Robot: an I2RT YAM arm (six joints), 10 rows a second.
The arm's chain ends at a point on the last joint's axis. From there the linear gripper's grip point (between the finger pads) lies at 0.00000 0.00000 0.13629 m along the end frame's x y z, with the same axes.
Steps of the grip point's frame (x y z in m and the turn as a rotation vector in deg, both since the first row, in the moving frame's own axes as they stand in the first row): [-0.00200 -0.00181 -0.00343 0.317 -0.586 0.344]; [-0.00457 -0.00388 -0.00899 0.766 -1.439 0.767]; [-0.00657 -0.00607 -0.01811 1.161 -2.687 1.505]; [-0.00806 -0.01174 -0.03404 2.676 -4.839 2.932]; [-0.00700 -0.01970 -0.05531 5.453 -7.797 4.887]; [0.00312 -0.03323 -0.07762 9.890 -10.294 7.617]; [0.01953 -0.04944 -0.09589 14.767 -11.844 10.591]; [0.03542 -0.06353 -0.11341 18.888 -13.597 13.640]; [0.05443 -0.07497 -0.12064 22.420 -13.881 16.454]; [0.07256 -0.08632 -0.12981 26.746 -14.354 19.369]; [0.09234 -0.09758 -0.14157 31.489 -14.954 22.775]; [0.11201 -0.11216 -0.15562 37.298 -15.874 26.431]
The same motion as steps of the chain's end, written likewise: [-0.00061 -0.00105 -0.00342 0.317 -0.586 0.344]; [-0.00116 -0.00204 -0.00893 0.766 -1.439 0.767]; [-0.00022 -0.00323 -0.01793 1.161 -2.687 1.505]; [0.00326 -0.00509 -0.03341 2.676 -4.839 2.932]; [0.01089 -0.00602 -0.05344 5.453 -7.797 4.887]; [0.02573 -0.00840 -0.07342 9.890 -10.294 7.617]; [0.04383 -0.01257 -0.08854 14.767 -11.844 10.591]; [0.06133 -0.01646 -0.10237 18.888 -13.597 13.640]; [0.07838 -0.01959 -0.10656 22.420 -13.881 16.454]; [0.09410 -0.02122 -0.11130 26.746 -14.354 19.369]; [0.11062 -0.02233 -0.11744 31.489 -14.954 22.775]; [0.12616 -0.02541 -0.12349 37.298 -15.874 26.431]
